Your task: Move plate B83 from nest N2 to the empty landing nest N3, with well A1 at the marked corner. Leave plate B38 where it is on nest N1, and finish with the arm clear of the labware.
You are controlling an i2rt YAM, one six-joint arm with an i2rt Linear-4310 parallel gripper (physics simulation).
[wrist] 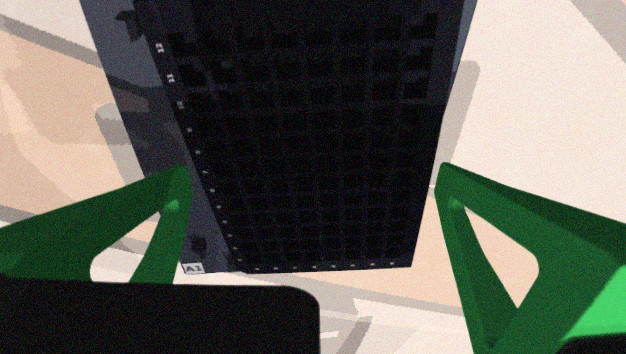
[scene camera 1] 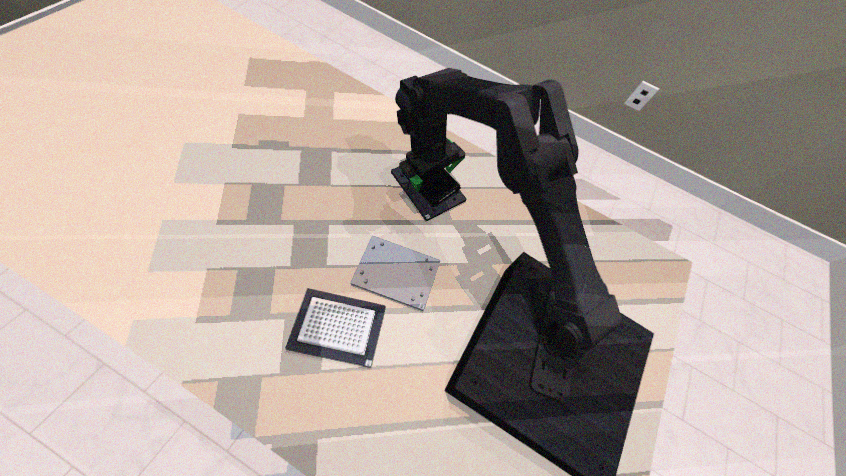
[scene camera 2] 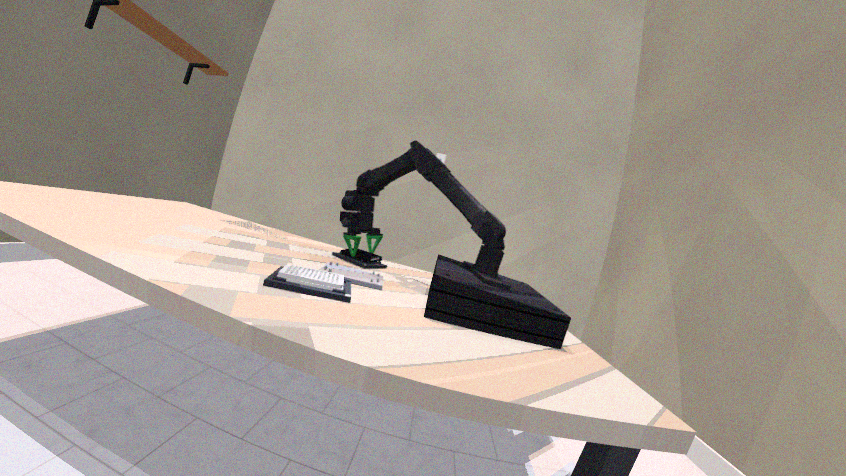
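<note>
A black well plate (scene camera 1: pixel 443 188) (scene camera 2: pixel 367 256) (wrist: pixel 320 150) sits on a dark nest (scene camera 1: pixel 427 211) (scene camera 2: pixel 378 265) (wrist: pixel 120 65) at the back, its A1 tag near the base-side corner. My gripper (scene camera 1: pixel 437 178) (scene camera 2: pixel 363 252) (wrist: pixel 313 177) is open, low over this plate, with a green finger beside each long side and gaps visible in the wrist view. A white well plate (scene camera 1: pixel 336 325) (scene camera 2: pixel 310 276) sits on another dark nest (scene camera 1: pixel 377 325) (scene camera 2: pixel 304 290) in front. The grey pinned nest (scene camera 1: pixel 396 269) (scene camera 2: pixel 357 275) between them is empty. I cannot read the plate names.
The arm's black base block (scene camera 1: pixel 550 402) (scene camera 2: pixel 496 310) stands at the right of the nests. The arm arches over from it to the back nest. The table edge (scene camera 2: pixel 331 370) runs along the front in scene camera 2. A wall shelf (scene camera 2: pixel 165 38) hangs far off at upper left.
</note>
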